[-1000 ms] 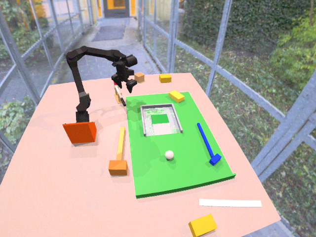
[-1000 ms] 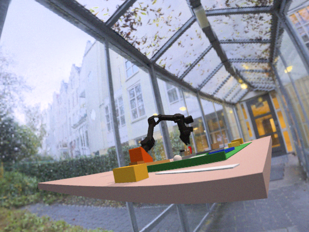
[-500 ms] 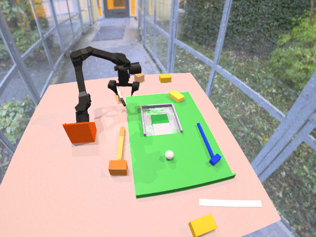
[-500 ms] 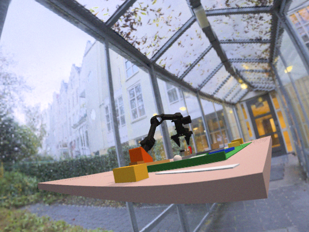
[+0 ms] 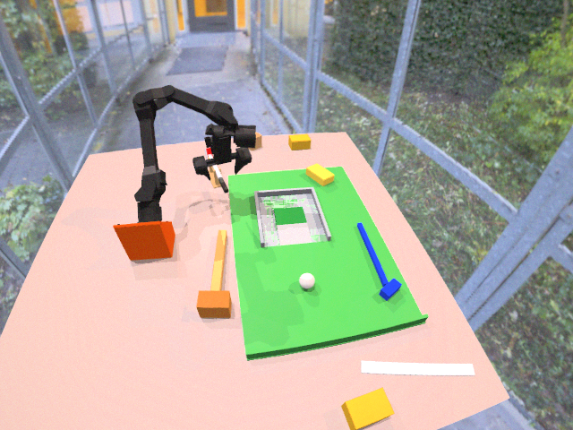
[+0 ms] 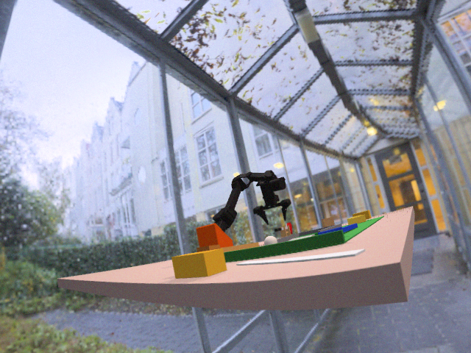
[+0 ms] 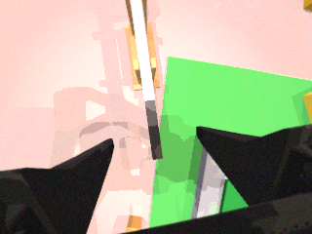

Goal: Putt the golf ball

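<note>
Right now my gripper tip is 20 mm past the red putter, 110 mm to the right of it and 40 mm above it. Round my gripper tip: tan cube: 170 mm ahead, 340 mm to the left, 70 mm below; white golf ball: 170 mm ahead, 430 mm to the right, 70 mm below; green mat: 240 mm ahead, 250 mm to the right, 90 mm below.
</note>
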